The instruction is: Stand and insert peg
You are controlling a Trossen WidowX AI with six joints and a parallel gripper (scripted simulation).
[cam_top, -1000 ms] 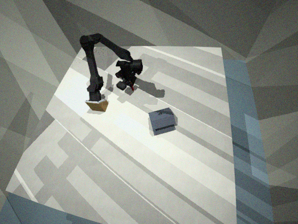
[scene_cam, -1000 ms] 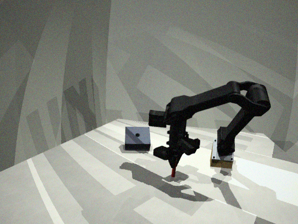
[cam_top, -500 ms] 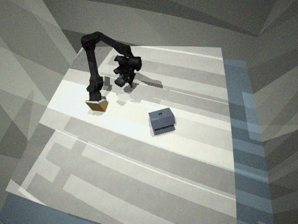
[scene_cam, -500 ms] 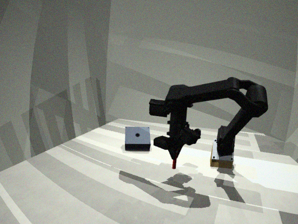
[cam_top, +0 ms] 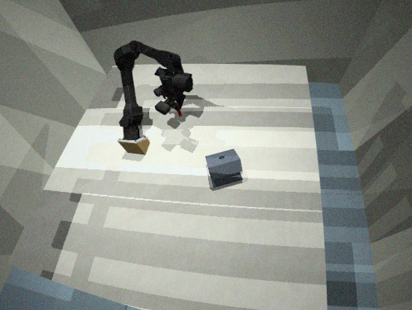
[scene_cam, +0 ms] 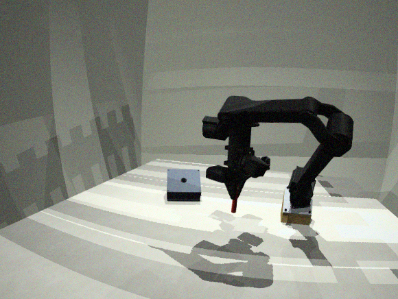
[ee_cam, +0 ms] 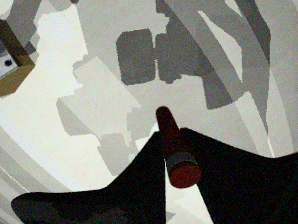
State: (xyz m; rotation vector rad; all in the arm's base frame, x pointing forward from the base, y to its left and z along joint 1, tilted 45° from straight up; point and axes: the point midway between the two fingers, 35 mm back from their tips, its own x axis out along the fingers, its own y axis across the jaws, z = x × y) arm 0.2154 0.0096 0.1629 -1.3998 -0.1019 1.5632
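Now: gripper tip 25 cm to the left of the sloped panel, 20 cm short of it and 6 cm above it. The rest, counted from my gripper tip: red peg: 2 cm above.
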